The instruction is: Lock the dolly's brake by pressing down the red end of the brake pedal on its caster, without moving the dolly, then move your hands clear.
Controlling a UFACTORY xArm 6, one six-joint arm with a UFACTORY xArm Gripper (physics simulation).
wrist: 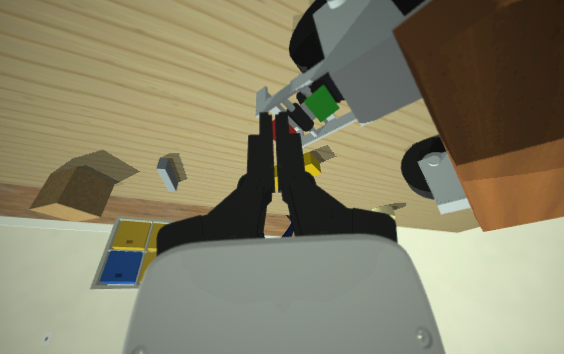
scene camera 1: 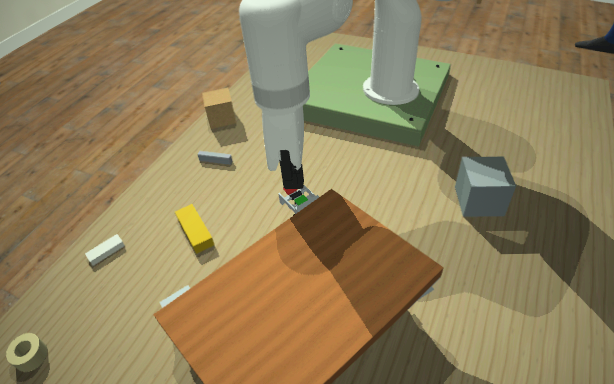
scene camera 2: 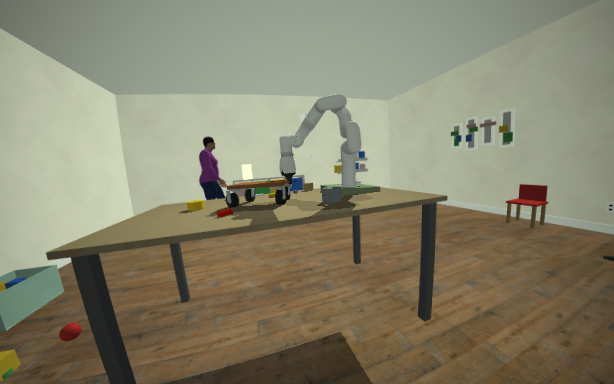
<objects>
dolly: wrist 484,79; scene camera 1; scene camera 2
same spot on dolly: (scene camera 1: 316,292) = (scene camera 2: 262,182)
</objects>
